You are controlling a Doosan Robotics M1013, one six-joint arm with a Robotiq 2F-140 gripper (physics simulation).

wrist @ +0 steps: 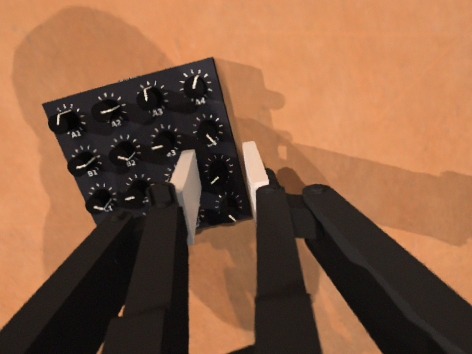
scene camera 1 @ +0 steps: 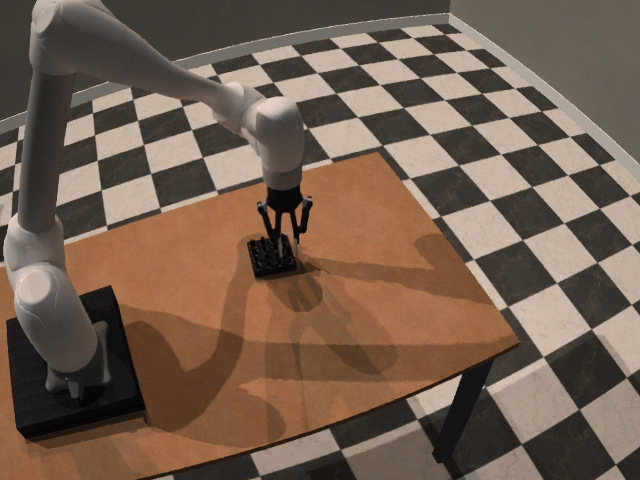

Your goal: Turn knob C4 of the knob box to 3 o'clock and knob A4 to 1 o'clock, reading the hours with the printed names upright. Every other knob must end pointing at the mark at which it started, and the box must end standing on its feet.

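Where they show: gripper, fingertip midpoint: (wrist: 221,165) (scene camera 1: 288,252); arm's base, link origin: (scene camera 1: 78,358).
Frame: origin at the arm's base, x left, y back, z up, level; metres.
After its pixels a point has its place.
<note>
The black knob box (scene camera 1: 264,269) {y -0.503, x 0.217, z -0.041 m} (wrist: 135,91) {y -0.534, x 0.314, z -0.041 m} stands on the table, its names tilted slightly in the wrist view. Knob C4 (wrist: 217,171) {y -0.570, x 0.259, z -0.025 m} has its white line pointing down-left, near 8 o'clock by the names. Knob A4 (wrist: 194,88) {y -0.570, x 0.308, z -0.025 m} points up and slightly right, near 1 o'clock. My gripper (scene camera 1: 288,252) {y -0.572, x 0.257, z -0.040 m} (wrist: 221,165) {y -0.572, x 0.257, z -0.040 m} is partly open and empty, pointing down over the right column. In the wrist view its pale fingers appear on either side of C4, the right one past the box's right edge. Fingertip height against the knob cannot be told. The left finger hides part of column 3.
Knob B4 (wrist: 207,132) {y -0.570, x 0.283, z -0.025 m} is just above C4 in the wrist view, and knob D4 (wrist: 228,205) {y -0.571, x 0.234, z -0.027 m} just below it. Knob B3 (wrist: 166,142) {y -0.546, x 0.283, z -0.025 m} is left of the left fingertip. The wooden table (scene camera 1: 372,206) {y -0.835, x 0.395, z -0.063 m} extends around the box. The arm's black base plate (scene camera 1: 121,356) {y -0.120, x -0.014, z 0.002 m} is at the left.
</note>
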